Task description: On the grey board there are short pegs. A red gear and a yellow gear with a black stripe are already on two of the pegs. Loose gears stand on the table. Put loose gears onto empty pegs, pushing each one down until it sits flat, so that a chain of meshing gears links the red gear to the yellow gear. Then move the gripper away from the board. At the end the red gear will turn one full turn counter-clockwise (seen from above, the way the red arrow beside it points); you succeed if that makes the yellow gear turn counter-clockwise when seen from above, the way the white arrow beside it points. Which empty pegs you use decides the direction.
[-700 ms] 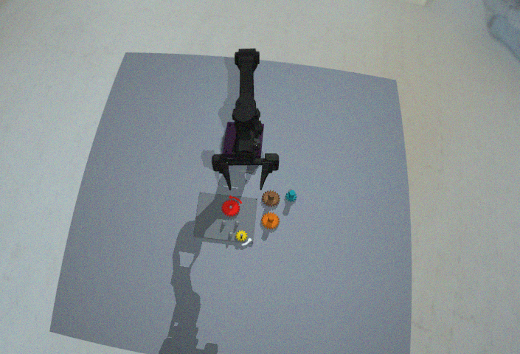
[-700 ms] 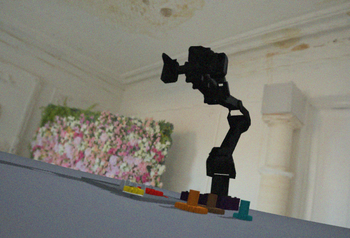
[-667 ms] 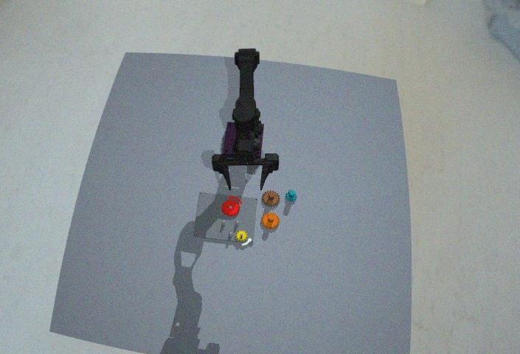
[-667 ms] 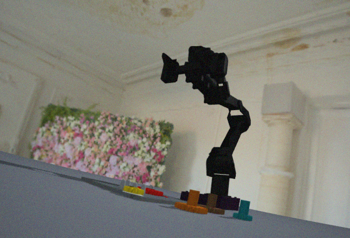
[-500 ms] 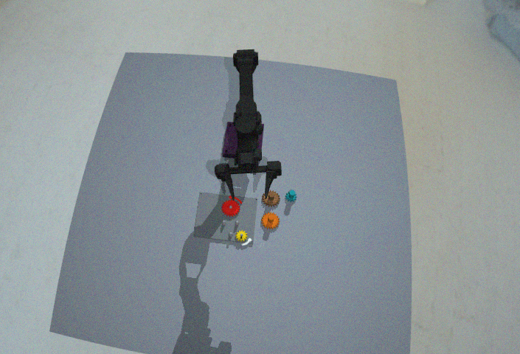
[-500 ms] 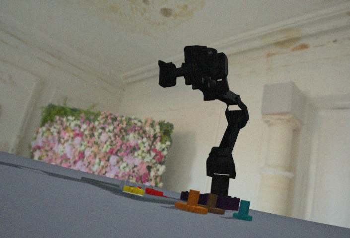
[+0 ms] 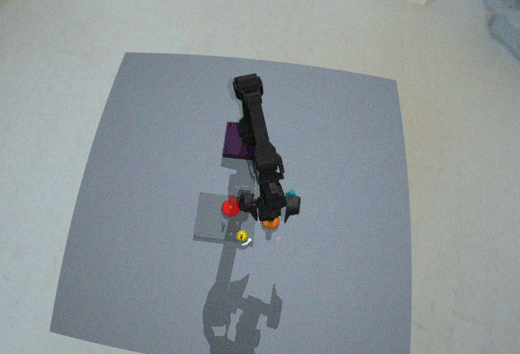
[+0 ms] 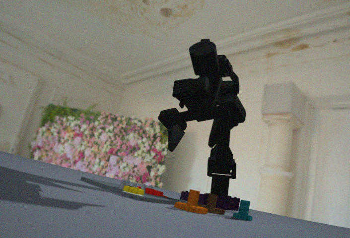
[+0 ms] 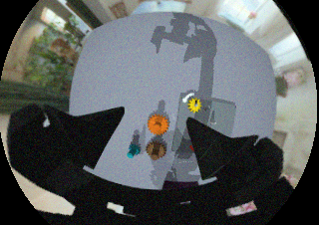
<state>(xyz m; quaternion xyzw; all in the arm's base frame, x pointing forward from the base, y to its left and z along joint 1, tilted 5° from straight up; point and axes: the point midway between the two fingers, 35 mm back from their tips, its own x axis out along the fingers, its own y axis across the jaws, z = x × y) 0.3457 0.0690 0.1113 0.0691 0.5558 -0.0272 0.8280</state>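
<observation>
Right now my gripper tip is 100 mm above the orange gear, 40 mm past it and 10 mm to the right of it. Round my gripper tip: yellow gear 100 mm below, 90 mm to the right, 20 mm ahead; white arrow 110 mm below, 80 mm to the right, 40 mm ahead; brown gear 130 mm behind, 100 mm below, 10 mm to the left.
</observation>
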